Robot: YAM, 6 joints.
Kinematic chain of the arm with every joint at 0, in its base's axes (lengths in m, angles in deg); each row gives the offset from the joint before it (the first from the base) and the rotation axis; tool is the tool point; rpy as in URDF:
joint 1: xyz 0 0 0.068 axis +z
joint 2: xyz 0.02 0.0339 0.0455 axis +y
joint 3: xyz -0.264 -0.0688 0 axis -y
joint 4: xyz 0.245 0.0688 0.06 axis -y
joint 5: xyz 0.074 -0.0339 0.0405 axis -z
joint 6: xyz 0.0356 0 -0.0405 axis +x
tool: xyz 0 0 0 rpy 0 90 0
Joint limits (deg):
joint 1: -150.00..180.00
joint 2: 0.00..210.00
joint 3: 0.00..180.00
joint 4: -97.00..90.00
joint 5: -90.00..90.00
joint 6: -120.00..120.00
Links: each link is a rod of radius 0.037 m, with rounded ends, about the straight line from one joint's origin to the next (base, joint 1, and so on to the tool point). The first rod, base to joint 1, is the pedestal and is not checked.
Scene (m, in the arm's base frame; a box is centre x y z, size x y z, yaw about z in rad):
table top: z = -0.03
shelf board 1: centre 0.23 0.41 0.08 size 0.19 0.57 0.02 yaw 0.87
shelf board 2: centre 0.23 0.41 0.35 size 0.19 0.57 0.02 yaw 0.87
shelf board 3: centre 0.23 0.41 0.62 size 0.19 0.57 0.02 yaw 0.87
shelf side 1: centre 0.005 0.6 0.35 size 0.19 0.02 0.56 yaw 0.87
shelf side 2: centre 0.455 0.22 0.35 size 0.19 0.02 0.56 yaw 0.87
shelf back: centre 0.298 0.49 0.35 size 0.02 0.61 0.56 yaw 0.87
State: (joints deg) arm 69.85 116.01 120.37 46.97 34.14 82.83
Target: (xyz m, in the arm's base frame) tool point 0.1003 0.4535 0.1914
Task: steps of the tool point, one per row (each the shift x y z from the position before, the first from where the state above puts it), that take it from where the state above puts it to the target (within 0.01 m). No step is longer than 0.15 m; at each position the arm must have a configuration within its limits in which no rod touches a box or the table.
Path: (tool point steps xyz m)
1: -0.0442 -0.0385 0.0121
2: -0.0380 -0.0455 0.0001
3: -0.0304 -0.0494 -0.0122
4: -0.0151 0.0574 -0.1027
5: -0.0223 0.0202 -0.1103
6: -0.0220 -0.0178 -0.1056
7: 0.0271 0.0451 0.0055
8: 0.0342 0.0408 -0.0001
9: 0.0406 0.0349 -0.0054

